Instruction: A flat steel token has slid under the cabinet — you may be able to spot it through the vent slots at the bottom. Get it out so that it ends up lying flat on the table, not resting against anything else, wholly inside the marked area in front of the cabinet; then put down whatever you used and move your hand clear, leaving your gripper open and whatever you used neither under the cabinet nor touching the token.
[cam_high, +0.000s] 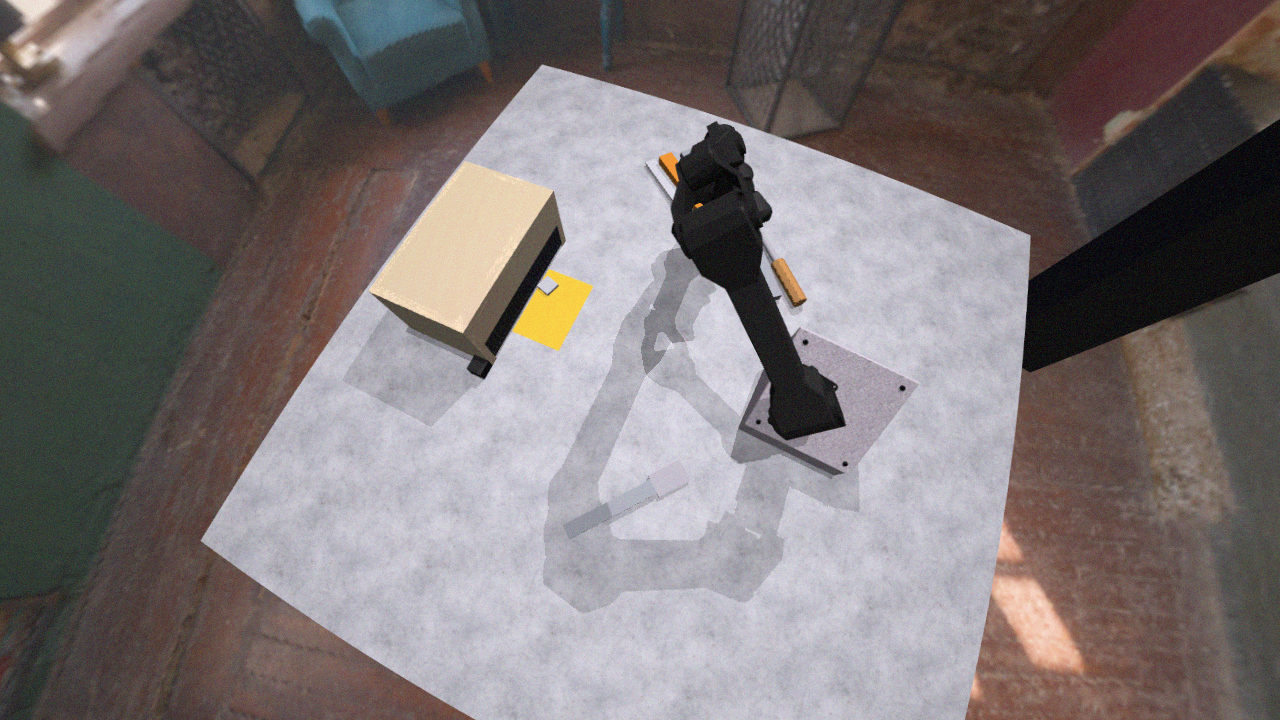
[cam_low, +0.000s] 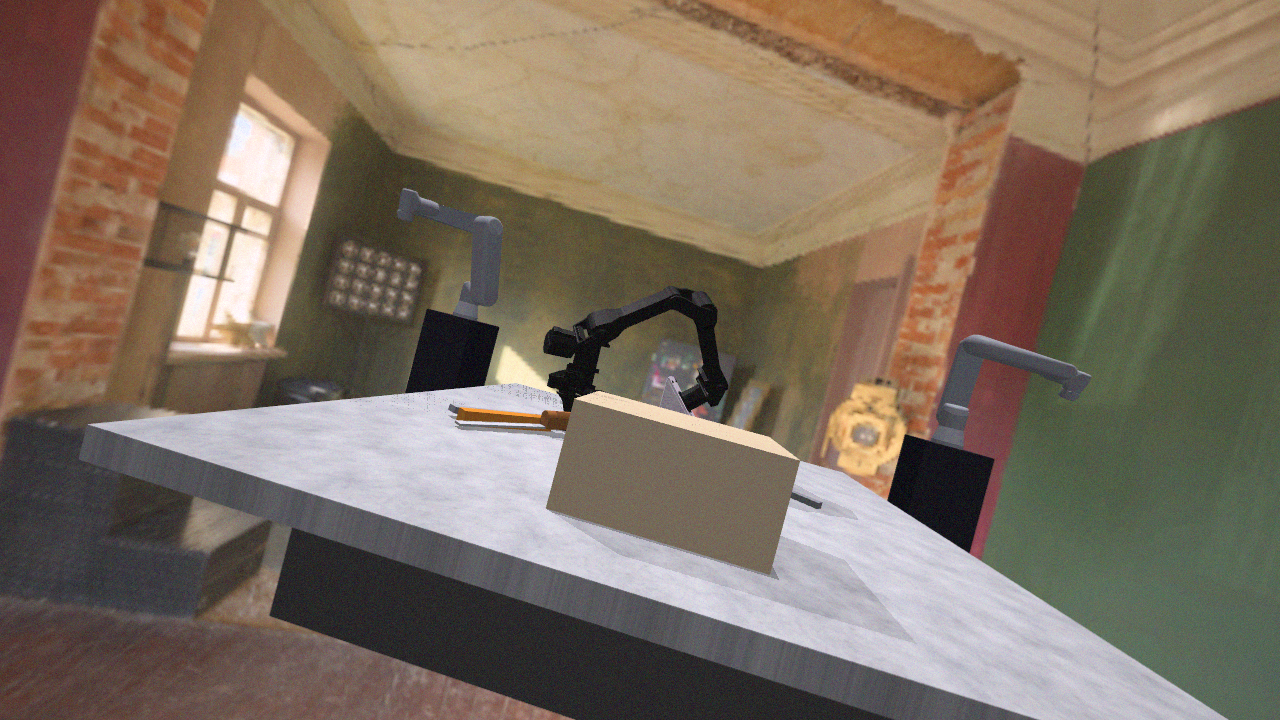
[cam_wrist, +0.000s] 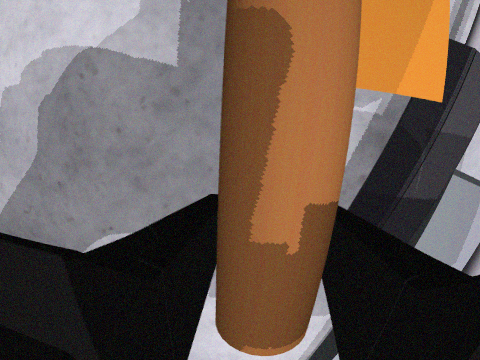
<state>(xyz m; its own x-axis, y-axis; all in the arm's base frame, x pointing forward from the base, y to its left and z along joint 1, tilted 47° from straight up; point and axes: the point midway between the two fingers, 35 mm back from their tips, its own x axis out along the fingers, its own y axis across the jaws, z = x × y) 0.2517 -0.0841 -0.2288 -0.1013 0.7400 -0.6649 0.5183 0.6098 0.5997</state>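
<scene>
Right now my gripper tip is 80 mm to the left of the black-handled tool, 10 mm short of it and 10 mm above it. The rest, counted from my gripper tip: flat grey token: 240 mm to the left, 240 mm ahead, 20 mm below; grey bar: 90 mm behind, 20 mm to the right, 20 mm below; orange bar: 110 mm ahead, 100 mm to the right, 10 mm below.
</scene>
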